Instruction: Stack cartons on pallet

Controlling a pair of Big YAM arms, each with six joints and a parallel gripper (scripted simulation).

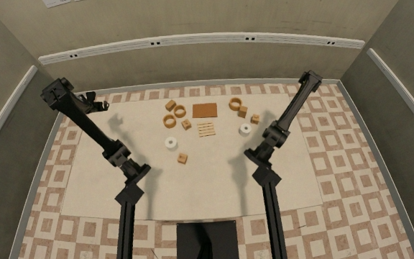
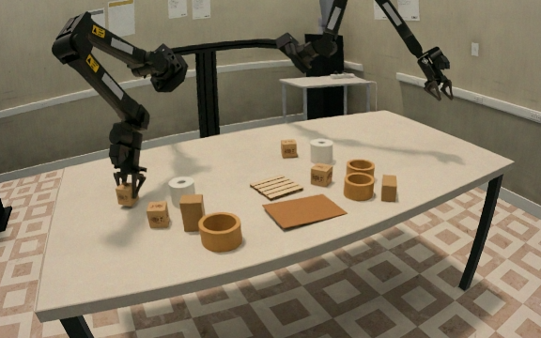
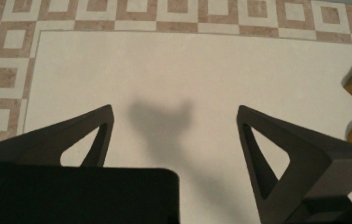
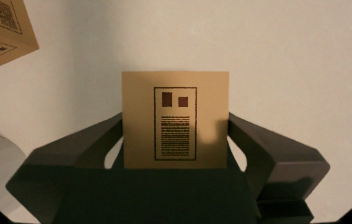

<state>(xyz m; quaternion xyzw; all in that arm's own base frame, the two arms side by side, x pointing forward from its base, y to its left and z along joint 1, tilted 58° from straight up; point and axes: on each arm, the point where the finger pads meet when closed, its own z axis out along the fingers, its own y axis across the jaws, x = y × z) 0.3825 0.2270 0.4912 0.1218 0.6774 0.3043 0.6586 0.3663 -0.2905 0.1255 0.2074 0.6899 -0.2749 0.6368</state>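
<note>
My right hand is 590 mm to the right of the carton, 190 mm short of it and 10 mm above it. From my right hand the other things lie so: plain box: 230 mm ahead, 150 mm to the left, 10 mm above.
</note>
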